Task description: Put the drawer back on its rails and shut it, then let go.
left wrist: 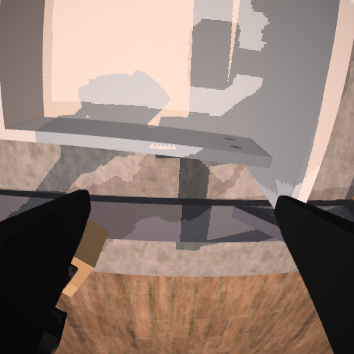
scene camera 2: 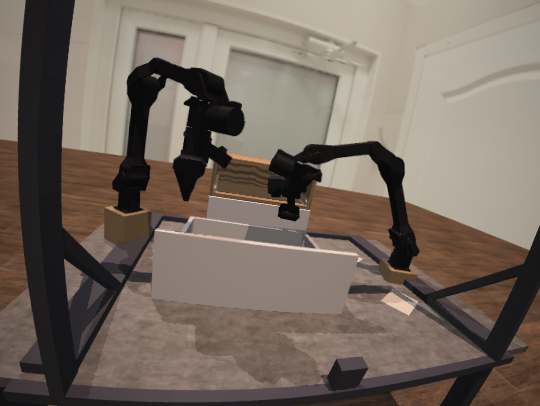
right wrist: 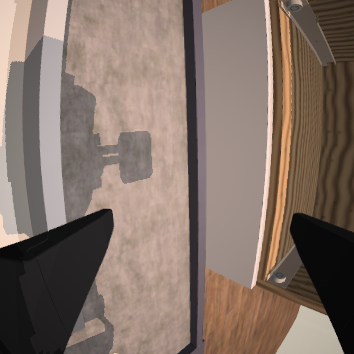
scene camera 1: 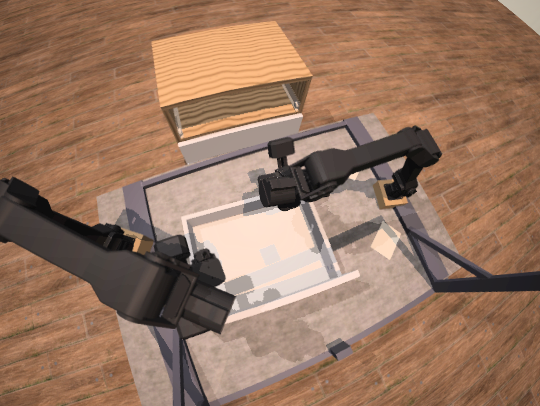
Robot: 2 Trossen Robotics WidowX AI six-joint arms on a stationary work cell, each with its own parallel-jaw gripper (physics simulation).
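Places are measured from the left arm's base along level axes (x ahead, y right, z down), in centimetres.
Pixels of known places: left gripper, fingertip midpoint: [left wrist: 185, 202] [scene camera 2: 188, 195]; right gripper, fingertip midpoint: [scene camera 2: 279, 204] [right wrist: 204, 220] [scene camera 1: 271, 168]; left arm's base, origin of the base link: [scene camera 2: 128, 209] [scene camera 1: 122, 246]; right arm's base, origin of the base link: [scene camera 2: 398, 266] [scene camera 1: 393, 191].
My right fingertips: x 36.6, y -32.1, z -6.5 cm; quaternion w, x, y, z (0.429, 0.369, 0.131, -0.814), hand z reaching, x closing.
For each thing: its top centre in the pictures, then the offset to it from my right fingertips.
- wooden cabinet, middle of its top: [scene camera 1: 226, 54] [scene camera 2: 263, 160] dx -22.6, dy -30.1, dz -11.5 cm
- white lower front panel, middle of its top: [right wrist: 268, 146] [scene camera 1: 242, 127] [scene camera 2: 261, 203] dx -13.4, dy -15.7, dz +5.4 cm
- small dark block, middle of its top: [scene camera 2: 352, 361] [scene camera 1: 344, 353] dx +33.1, dy +45.7, dz +10.9 cm
The loose drawer [scene camera 1: 255, 235] [scene camera 2: 255, 272] [left wrist: 150, 131] [right wrist: 52, 125] lies upright on the table, white front panel toward scene camera 2, apart from the cabinet. The wooden cabinet [scene camera 1: 225, 60] [right wrist: 340, 150] has an open upper bay with metal rails [scene camera 1: 293, 96] [right wrist: 316, 31] on its inner sides. My left gripper [scene camera 2: 186, 197] [left wrist: 185, 202] is open and empty, pointing down above the drawer's left side. My right gripper [right wrist: 204, 220] is open and empty, above the space between the drawer's back wall and the cabinet; its fingertips are hidden in scene camera 1.
A white lower front panel [scene camera 1: 245, 136] [scene camera 2: 257, 212] [right wrist: 235, 145] closes the cabinet below the bay. A dark frame [scene camera 1: 135, 210] [right wrist: 195, 150] borders the table. A small dark block [scene camera 1: 340, 348] [scene camera 2: 348, 372] sits on its near edge. Dark posts [scene camera 2: 45, 150] rise at the sides.
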